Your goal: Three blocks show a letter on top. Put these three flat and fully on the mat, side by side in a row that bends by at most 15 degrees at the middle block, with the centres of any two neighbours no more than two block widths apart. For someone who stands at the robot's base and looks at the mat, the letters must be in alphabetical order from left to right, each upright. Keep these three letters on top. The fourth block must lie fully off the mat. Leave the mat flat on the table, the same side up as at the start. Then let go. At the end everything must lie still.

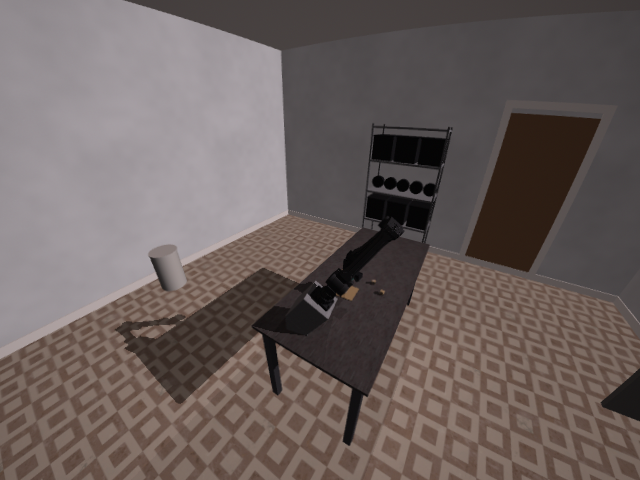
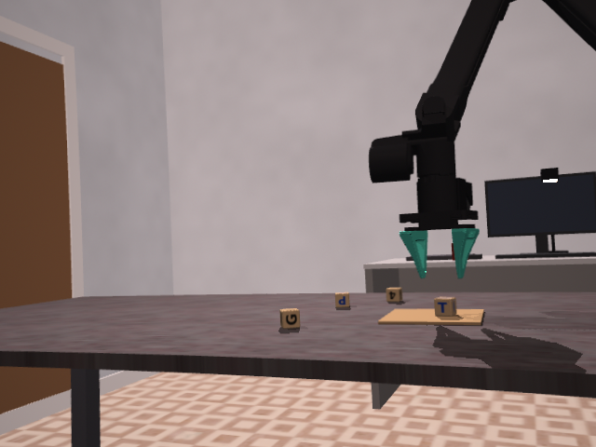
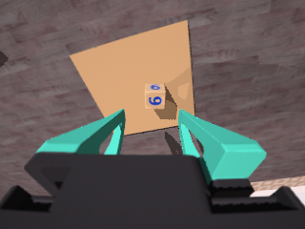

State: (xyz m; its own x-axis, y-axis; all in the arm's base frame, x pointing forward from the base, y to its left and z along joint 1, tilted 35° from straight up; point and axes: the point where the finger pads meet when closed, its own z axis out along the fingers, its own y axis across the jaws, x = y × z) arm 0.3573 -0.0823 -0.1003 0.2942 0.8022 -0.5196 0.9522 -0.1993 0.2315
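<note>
My hand is 50 mm above the block. From my hand the other things lie so: mat 20 mm ahead, 70 mm below.
</note>
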